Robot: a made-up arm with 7 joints. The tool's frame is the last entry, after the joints.
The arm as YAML. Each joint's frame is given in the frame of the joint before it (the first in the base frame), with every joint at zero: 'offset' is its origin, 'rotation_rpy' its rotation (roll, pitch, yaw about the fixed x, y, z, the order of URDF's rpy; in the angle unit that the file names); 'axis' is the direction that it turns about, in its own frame. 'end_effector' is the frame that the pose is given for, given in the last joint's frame.
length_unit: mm
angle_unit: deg
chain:
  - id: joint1
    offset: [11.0, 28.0, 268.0]
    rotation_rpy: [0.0, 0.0, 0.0]
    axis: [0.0, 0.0, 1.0]
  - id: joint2
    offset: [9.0, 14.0, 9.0]
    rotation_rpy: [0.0, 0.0, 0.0]
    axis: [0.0, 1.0, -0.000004]
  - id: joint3
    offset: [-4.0, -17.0, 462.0]
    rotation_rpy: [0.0, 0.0, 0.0]
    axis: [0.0, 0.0, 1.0]
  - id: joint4
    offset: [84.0, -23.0, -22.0]
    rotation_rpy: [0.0, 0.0, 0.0]
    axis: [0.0, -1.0, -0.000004]
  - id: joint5
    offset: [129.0, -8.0, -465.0]
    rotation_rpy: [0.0, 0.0, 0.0]
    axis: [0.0, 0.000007, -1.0]
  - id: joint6
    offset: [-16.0, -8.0, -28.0]
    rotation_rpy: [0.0, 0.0, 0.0]
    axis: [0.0, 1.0, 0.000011]
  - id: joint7
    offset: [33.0, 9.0, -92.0]
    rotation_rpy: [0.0, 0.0, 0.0]
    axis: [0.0, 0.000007, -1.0]
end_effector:
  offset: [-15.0, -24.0, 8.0]
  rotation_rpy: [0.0, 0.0, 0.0]
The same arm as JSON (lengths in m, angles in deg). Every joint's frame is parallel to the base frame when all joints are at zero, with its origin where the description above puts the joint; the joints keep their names.
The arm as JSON. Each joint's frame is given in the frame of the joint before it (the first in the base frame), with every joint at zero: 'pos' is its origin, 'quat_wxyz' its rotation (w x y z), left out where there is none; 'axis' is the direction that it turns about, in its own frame. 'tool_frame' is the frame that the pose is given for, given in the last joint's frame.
{"length_unit": "m", "angle_unit": "deg", "joints": [{"joint": "joint1", "pos": [0.011, 0.028, 0.268], "axis": "+z"}, {"joint": "joint2", "pos": [0.009, 0.014, 0.009], "axis": "+y"}, {"joint": "joint3", "pos": [-0.004, -0.017, 0.462], "axis": "+z"}, {"joint": "joint4", "pos": [0.084, -0.023, -0.022], "axis": "-y"}, {"joint": "joint5", "pos": [0.129, -0.008, -0.465], "axis": "-z"}, {"joint": "joint6", "pos": [-0.016, -0.008, -0.028], "axis": "+y"}, {"joint": "joint7", "pos": [0.033, 0.009, -0.092], "axis": "-z"}], "tool_frame": {"pos": [-0.015, -0.024, 0.008]}}
